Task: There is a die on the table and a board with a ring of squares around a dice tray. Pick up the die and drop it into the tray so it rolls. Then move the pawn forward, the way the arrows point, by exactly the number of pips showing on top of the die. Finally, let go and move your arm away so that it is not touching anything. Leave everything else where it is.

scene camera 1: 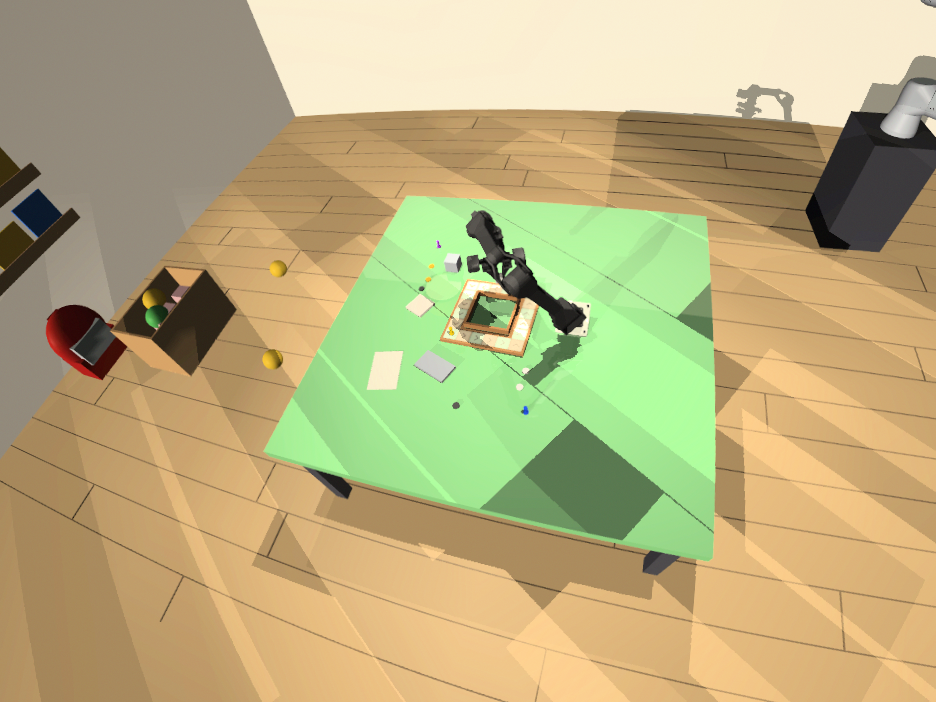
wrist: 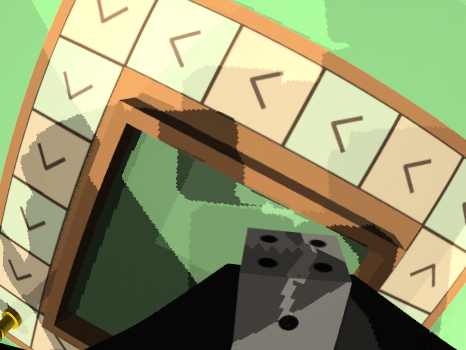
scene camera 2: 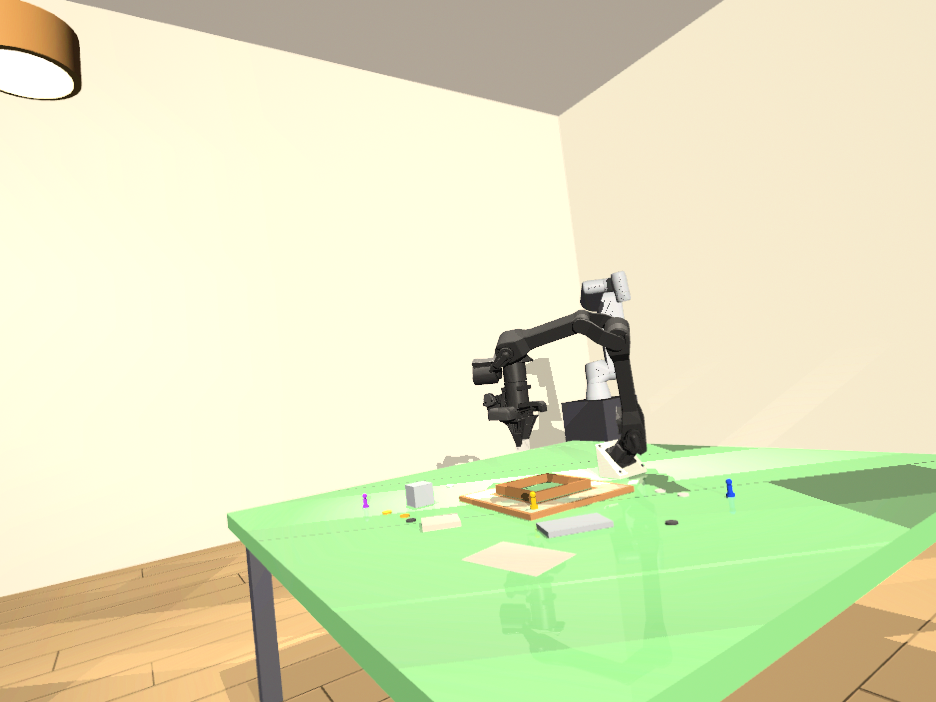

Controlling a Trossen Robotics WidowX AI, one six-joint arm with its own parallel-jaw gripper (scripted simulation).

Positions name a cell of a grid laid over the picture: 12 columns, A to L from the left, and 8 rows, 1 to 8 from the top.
My gripper shows in scene camera 1 (G4), in the wrist view (H7) and in scene camera 2 (G6). A grey slab shows in scene camera 1 (F5) and in scene camera 2 (H6); in the wrist view it is out of frame.
